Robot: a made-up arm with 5 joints. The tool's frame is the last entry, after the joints.
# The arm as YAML. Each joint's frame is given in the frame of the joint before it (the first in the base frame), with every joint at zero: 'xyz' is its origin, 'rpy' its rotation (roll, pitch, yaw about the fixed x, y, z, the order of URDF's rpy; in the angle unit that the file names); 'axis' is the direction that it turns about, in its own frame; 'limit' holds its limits. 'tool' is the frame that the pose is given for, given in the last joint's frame.
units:
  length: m
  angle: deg
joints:
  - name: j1
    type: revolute
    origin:
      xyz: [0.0, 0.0, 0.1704]
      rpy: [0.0, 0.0, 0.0]
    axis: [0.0, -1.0, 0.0]
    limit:
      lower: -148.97
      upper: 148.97
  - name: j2
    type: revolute
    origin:
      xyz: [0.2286, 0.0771, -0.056]
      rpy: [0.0, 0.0, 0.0]
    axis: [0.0, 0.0, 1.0]
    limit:
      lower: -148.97
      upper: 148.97
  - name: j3
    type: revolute
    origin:
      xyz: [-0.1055, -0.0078, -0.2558]
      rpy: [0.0, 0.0, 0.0]
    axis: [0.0, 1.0, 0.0]
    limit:
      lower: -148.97
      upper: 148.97
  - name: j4
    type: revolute
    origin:
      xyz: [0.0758, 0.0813, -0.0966]
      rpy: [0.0, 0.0, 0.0]
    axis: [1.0, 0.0, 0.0]
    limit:
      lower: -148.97
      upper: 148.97
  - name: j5
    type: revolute
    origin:
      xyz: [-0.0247, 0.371, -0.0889]
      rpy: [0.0, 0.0, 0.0]
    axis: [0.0, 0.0, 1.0]
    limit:
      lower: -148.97
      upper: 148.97
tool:
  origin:
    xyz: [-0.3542, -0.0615, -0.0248]
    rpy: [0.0, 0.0, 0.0]
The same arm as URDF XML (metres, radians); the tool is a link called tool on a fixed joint. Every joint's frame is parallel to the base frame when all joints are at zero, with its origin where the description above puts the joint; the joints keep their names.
<robot name="arm">
  <link name="base"/>
  <link name="link1"/>
  <link name="link2"/>
  <link name="link3"/>
  <link name="link4"/>
  <link name="link5"/>
  <link name="tool"/>
  <joint name="j1" type="revolute">
    <parent link="base"/>
    <child link="link1"/>
    <origin xyz="0 0 0.1704"/>
    <axis xyz="0 -1 0"/>
    <limit lower="-2.6" upper="2.6"/>
  </joint>
  <joint name="j2" type="revolute">
    <parent link="link1"/>
    <child link="link2"/>
    <origin xyz="0.2286 0.0771 -0.056"/>
    <axis xyz="0 0 1"/>
    <limit lower="-2.6" upper="2.6"/>
  </joint>
  <joint name="j3" type="revolute">
    <parent link="link2"/>
    <child link="link3"/>
    <origin xyz="-0.1055 -0.0078 -0.2558"/>
    <axis xyz="0 1 0"/>
    <limit lower="-2.6" upper="2.6"/>
  </joint>
  <joint name="j4" type="revolute">
    <parent link="link3"/>
    <child link="link4"/>
    <origin xyz="0.0758 0.0813 -0.0966"/>
    <axis xyz="1 0 0"/>
    <limit lower="-2.6" upper="2.6"/>
  </joint>
  <joint name="j5" type="revolute">
    <parent link="link4"/>
    <child link="link5"/>
    <origin xyz="-0.0247 0.371 -0.0889"/>
    <axis xyz="0 0 1"/>
    <limit lower="-2.6" upper="2.6"/>
  </joint>
  <joint name="tool_joint" type="fixed">
    <parent link="link5"/>
    <child link="tool"/>
    <origin xyz="-0.3542 -0.0615 -0.0248"/>
  </joint>
</robot>

